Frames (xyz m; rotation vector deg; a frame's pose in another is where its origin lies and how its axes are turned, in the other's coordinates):
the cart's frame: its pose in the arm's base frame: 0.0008 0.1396 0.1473 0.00 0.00 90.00
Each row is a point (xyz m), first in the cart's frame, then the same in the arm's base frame.
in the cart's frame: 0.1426 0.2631 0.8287
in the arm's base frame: -0.2623 0.2822 0.9760
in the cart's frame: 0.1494 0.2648 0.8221
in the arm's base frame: -0.2640 0.2890 0.9694
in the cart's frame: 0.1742 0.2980 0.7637
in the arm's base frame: -0.2972 0.3138 0.9110
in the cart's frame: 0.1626 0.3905 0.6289
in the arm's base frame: -0.3897 0.3022 0.7762
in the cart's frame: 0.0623 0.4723 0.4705
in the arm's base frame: -0.4715 0.2019 0.6178
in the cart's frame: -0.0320 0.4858 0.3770
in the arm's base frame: -0.4850 0.1076 0.5243
